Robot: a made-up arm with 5 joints.
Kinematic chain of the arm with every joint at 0, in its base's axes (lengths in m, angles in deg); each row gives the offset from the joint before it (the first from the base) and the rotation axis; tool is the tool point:
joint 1: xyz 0 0 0.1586 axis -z
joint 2: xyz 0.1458 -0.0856 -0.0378 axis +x
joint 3: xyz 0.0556 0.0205 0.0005 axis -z
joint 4: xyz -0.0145 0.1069 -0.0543 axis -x
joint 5: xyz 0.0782 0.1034 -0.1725 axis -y
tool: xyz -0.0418 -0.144 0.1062
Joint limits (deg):
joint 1: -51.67..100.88
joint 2: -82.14..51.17
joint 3: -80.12..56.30
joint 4: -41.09..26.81
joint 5: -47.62..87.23
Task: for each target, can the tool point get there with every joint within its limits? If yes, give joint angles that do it. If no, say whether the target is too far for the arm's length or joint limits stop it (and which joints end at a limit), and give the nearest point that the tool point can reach.
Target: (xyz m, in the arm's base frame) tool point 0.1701 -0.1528 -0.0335
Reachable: yes | joints 2.37 -57.08 -21.99 -10.30 9.28
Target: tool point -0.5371 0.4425 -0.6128
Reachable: no: too far | nearest point -0.2595 0.0065 -0.1172 | short by 0.716 m
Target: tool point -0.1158 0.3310 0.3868
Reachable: no: joint limits stop it (at a limit: joint 1, joint 2, joint 4, joint 5) | nearest point -0.0752 0.3073 0.1575 | short by 0.234 m
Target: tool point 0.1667 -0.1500 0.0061
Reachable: yes | joints 73.61 32.56 25.80 -3.51 57.16
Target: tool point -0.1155 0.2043 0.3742
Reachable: no: joint limits stop it (at a limit: joint 1, joint 2, joint 4, joint 5) | nearest point -0.0085 0.2009 0.1777 | short by 0.224 m
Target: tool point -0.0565 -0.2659 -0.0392
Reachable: yes | joints 79.27 -46.17 7.87 -18.21 -8.30
